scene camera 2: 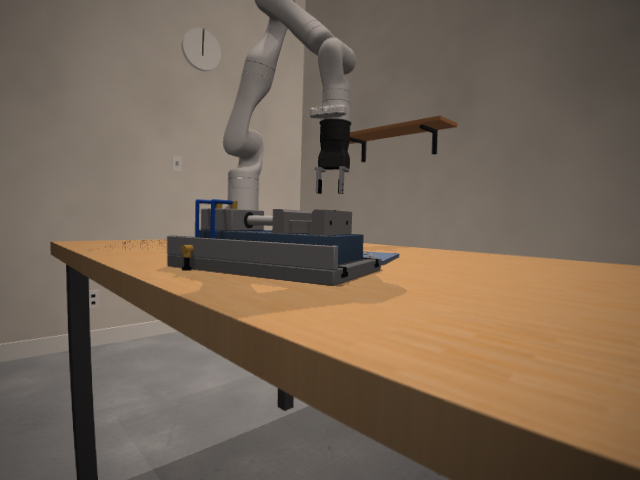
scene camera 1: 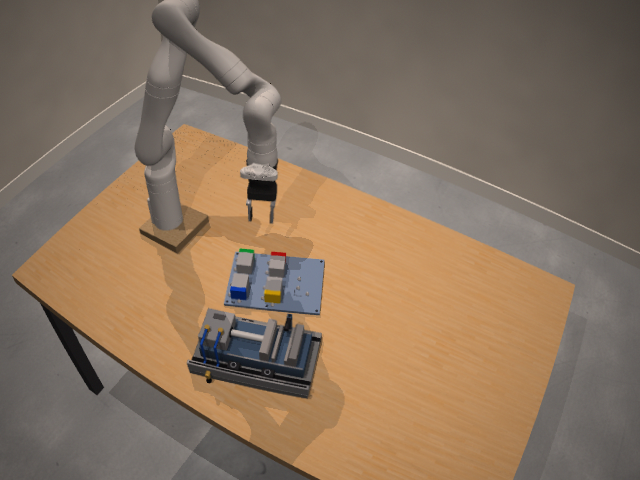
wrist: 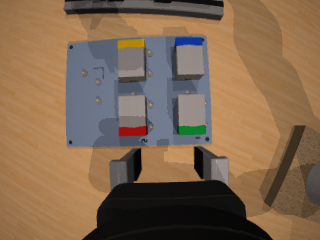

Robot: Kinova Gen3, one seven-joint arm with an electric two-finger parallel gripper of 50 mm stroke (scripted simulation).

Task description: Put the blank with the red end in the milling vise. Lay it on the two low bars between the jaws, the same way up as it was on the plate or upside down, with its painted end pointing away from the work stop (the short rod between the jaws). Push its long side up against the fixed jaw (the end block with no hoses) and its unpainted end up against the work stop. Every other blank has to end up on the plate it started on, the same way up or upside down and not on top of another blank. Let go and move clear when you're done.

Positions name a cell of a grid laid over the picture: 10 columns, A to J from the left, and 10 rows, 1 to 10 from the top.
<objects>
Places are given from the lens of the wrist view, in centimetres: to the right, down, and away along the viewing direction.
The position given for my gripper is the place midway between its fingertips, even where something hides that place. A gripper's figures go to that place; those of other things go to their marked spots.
my gripper (wrist: F7): 1, 4, 18
blue-ended blank (wrist: F3): 4, -9, 28
yellow-ended blank (wrist: E3): -4, -10, 29
</objects>
